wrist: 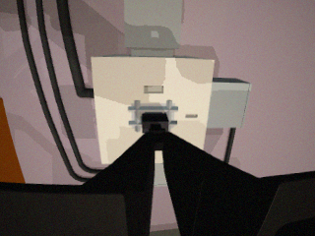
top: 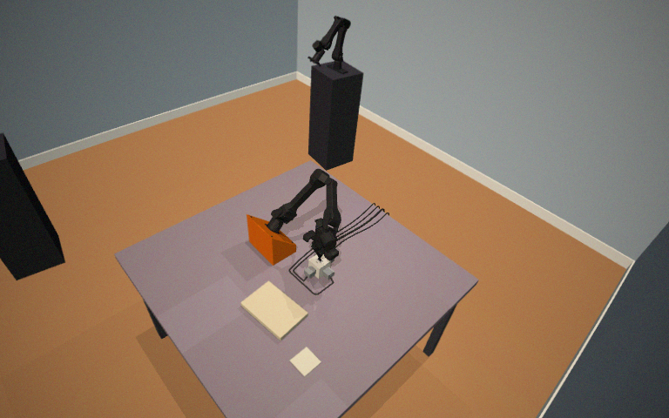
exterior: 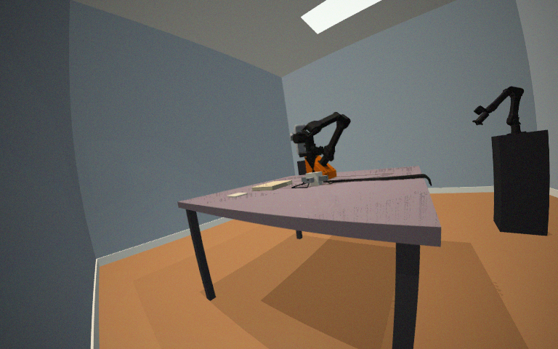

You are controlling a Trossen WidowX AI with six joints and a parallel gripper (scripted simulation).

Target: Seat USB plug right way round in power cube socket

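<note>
My gripper tip is now 1 cm above the black USB plug. The rest, counted from my gripper tip: small beige square (37 cm ahead, 31 cm to the right, 10 cm below); beige slab (9 cm ahead, 30 cm to the right, 9 cm below).
</note>
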